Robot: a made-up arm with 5 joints. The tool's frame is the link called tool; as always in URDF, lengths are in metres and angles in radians. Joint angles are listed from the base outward.
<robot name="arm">
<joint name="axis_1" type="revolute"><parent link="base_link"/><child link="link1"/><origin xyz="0 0 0.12"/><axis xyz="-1 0 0"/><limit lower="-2.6" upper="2.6"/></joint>
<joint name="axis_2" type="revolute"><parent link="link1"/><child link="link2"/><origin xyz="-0.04 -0.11 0.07"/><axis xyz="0 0 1"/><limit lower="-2.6" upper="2.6"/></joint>
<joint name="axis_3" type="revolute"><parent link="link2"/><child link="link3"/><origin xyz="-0.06 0.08 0.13"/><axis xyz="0 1 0"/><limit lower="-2.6" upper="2.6"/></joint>
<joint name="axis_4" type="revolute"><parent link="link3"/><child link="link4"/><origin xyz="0.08 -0.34 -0.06"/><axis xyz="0 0 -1"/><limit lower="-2.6" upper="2.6"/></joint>
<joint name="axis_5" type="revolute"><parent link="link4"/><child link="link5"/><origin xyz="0.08 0.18 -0.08"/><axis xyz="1 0 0"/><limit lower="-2.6" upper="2.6"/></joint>
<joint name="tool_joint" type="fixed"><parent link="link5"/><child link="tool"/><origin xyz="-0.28 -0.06 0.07"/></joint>
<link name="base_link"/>
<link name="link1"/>
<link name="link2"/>
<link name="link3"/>
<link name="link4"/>
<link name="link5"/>
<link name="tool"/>
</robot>
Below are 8 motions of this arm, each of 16 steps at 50 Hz.
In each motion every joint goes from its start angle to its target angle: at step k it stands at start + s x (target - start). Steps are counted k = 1, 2, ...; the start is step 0. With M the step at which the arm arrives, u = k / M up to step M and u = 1 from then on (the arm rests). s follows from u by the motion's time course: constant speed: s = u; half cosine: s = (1 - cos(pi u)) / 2; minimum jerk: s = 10 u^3 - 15 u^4 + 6 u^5.
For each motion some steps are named. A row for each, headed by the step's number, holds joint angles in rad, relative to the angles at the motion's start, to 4 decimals.
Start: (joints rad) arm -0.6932 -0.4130 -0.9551 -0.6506 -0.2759
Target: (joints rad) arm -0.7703 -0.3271 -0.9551 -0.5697 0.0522
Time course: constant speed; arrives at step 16
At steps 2, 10, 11, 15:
2: -0.0096 0.0107 0.0000 0.0101 0.0410
10: -0.0482 0.0537 0.0000 0.0506 0.2051
11: -0.0530 0.0591 0.0000 0.0556 0.2256
15: -0.0723 0.0805 0.0000 0.0758 0.3076

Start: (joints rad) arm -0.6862 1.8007 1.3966 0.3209 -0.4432
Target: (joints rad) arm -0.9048 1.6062 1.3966 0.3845 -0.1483
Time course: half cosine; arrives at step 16
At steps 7, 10, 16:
7: -0.0880 -0.0783 0.0000 0.0256 0.1187
10: -0.1511 -0.1345 0.0000 0.0440 0.2039
16: -0.2186 -0.1945 0.0000 0.0636 0.2949

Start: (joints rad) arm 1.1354 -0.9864 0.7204 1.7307 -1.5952
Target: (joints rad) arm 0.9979 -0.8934 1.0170 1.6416 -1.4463
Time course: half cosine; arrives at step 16
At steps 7, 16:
7: -0.0553 0.0374 0.1194 -0.0359 0.0599
16: -0.1375 0.0930 0.2966 -0.0891 0.1489

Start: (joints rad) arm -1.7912 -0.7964 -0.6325 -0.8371 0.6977
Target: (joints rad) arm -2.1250 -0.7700 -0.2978 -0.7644 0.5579
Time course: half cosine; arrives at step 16
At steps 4, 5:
4: -0.0489 0.0039 0.0490 0.0106 -0.0205
5: -0.0742 0.0059 0.0744 0.0162 -0.0311

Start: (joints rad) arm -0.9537 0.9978 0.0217 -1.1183 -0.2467
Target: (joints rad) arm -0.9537 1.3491 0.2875 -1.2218 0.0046
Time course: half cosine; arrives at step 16
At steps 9, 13, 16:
9: 0.0000 0.2099 0.1588 -0.0618 0.1502
13: 0.0000 0.3217 0.2434 -0.0948 0.2301
16: 0.0000 0.3513 0.2658 -0.1035 0.2513

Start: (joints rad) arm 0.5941 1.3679 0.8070 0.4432 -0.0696
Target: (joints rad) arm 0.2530 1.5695 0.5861 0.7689 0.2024
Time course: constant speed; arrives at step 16
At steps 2, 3, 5, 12, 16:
2: -0.0426 0.0252 -0.0276 0.0407 0.0340
3: -0.0640 0.0378 -0.0414 0.0611 0.0510
5: -0.1066 0.0630 -0.0690 0.1018 0.0850
12: -0.2558 0.1512 -0.1657 0.2443 0.2040
16: -0.3411 0.2016 -0.2209 0.3257 0.2720

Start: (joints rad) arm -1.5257 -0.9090 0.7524 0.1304 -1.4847
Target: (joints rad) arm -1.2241 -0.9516 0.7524 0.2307 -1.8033
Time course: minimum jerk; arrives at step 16
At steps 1, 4, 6, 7, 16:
1: 0.0007 -0.0001 0.0000 0.0002 -0.0007
4: 0.0312 -0.0044 0.0000 0.0104 -0.0330
6: 0.0830 -0.0117 0.0000 0.0276 -0.0877
7: 0.1158 -0.0164 0.0000 0.0385 -0.1224
16: 0.3016 -0.0426 0.0000 0.1003 -0.3186

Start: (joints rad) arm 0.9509 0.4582 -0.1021 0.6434 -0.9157
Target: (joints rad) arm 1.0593 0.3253 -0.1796 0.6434 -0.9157
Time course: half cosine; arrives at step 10
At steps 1, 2, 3, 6, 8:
1: 0.0027 -0.0033 -0.0019 0.0000 0.0000
2: 0.0104 -0.0127 -0.0074 0.0000 0.0000
3: 0.0223 -0.0274 -0.0160 0.0000 0.0000
6: 0.0709 -0.0870 -0.0507 0.0000 0.0000
8: 0.0980 -0.1202 -0.0701 0.0000 0.0000

